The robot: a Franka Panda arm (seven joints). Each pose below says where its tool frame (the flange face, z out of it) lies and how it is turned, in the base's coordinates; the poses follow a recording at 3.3 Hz.
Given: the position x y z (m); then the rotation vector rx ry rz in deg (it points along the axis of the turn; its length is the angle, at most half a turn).
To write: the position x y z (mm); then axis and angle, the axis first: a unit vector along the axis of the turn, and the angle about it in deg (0 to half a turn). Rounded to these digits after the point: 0 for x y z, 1 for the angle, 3 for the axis.
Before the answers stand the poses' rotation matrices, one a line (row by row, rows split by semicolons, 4 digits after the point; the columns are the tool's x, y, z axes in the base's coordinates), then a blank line. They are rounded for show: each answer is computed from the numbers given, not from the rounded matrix.
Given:
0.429 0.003 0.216 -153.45 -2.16 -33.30
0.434 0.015 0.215 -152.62 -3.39 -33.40
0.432 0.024 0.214 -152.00 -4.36 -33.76
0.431 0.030 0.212 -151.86 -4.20 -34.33
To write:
0.9133 0.1085 0.3926; -0.0569 -0.9204 0.3868; 0.4034 -0.3756 -0.8344
0.9116 0.1266 0.3911; -0.0454 -0.9145 0.4019; 0.4086 -0.3842 -0.8279
0.9087 0.1412 0.3929; -0.0367 -0.9104 0.4122; 0.4158 -0.3890 -0.8221
0.9057 0.1408 0.3998; -0.0403 -0.9104 0.4118; 0.4219 -0.3891 -0.8189

429 3 216 -0.977 -0.014 -0.212 157.0
434 15 215 -0.977 -0.022 -0.214 156.3
432 24 214 -0.976 -0.028 -0.217 155.8
431 30 212 -0.975 -0.027 -0.220 155.7

